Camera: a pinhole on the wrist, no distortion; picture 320 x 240 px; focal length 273.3 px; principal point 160.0 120.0 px. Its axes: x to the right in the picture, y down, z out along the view. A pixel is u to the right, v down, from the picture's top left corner.
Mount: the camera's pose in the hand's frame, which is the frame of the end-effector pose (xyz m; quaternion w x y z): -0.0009 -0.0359 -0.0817 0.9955 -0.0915 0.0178 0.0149
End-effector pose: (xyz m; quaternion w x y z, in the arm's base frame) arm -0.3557 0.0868 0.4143 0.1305 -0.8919 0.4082 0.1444
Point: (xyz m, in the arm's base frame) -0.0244 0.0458 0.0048
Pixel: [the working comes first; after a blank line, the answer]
In the camera's frame: 0.3660 -0.2269 0.3750

outside the picture
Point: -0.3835 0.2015 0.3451
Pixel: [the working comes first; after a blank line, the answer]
In the camera's frame: -0.0779 -0.0395 0.1831

44 61
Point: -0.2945 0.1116 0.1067
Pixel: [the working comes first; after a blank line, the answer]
In the camera's frame: 0.1202 -0.0623 0.3651

250 73
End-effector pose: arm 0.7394 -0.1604 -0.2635 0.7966 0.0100 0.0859 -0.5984
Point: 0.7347 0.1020 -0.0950
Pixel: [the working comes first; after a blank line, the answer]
In the camera's frame: -0.2807 0.0595 0.2199

outside the picture
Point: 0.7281 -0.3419 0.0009
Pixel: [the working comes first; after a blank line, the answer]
In the camera's frame: 0.1159 -0.1186 0.3513

250 28
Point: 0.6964 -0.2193 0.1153
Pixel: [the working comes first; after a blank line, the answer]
In the camera's frame: -0.0299 -0.1364 0.4382

141 35
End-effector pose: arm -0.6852 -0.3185 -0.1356 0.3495 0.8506 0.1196 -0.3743
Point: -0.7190 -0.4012 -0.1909
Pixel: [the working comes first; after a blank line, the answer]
In the camera's frame: 0.0165 0.0175 0.1904

184 145
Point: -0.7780 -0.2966 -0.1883
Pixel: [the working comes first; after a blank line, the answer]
In the camera's frame: -0.0333 -0.0741 0.1307

outside the picture
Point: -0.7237 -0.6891 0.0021
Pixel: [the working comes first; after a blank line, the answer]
In the camera's frame: -0.1049 0.3014 0.3478

outside the picture
